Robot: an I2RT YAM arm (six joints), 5 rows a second.
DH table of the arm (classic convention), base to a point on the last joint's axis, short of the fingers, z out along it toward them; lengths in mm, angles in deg. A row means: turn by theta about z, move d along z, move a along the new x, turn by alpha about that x. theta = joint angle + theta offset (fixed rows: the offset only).
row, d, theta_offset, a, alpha
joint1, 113.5, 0, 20, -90
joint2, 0, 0, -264, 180
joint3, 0, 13.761, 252.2, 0
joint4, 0, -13.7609, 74, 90
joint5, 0, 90, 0, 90
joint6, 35.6, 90, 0, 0
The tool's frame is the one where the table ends.
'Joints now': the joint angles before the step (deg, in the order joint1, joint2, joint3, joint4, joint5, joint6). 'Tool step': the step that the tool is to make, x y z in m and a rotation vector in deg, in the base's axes. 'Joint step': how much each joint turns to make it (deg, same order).
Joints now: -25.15, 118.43, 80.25, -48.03, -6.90, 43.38
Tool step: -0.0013, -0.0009, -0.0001, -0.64, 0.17, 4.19
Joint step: -0.17, -0.01, -0.02, -0.39, 0.38, -4.42
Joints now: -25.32, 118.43, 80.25, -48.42, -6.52, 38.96
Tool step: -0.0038, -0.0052, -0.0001, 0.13, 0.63, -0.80
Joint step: -0.94, 0.00, 0.00, -0.64, 0.15, -0.15
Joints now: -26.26, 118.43, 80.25, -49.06, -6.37, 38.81
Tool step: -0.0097, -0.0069, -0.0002, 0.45, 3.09, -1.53
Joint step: -1.51, 0.01, 0.01, -2.96, 1.00, 0.00
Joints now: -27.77, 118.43, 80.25, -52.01, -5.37, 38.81
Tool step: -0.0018, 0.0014, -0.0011, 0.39, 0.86, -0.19
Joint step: 0.07, 0.00, -0.27, -0.64, 0.05, 0.26
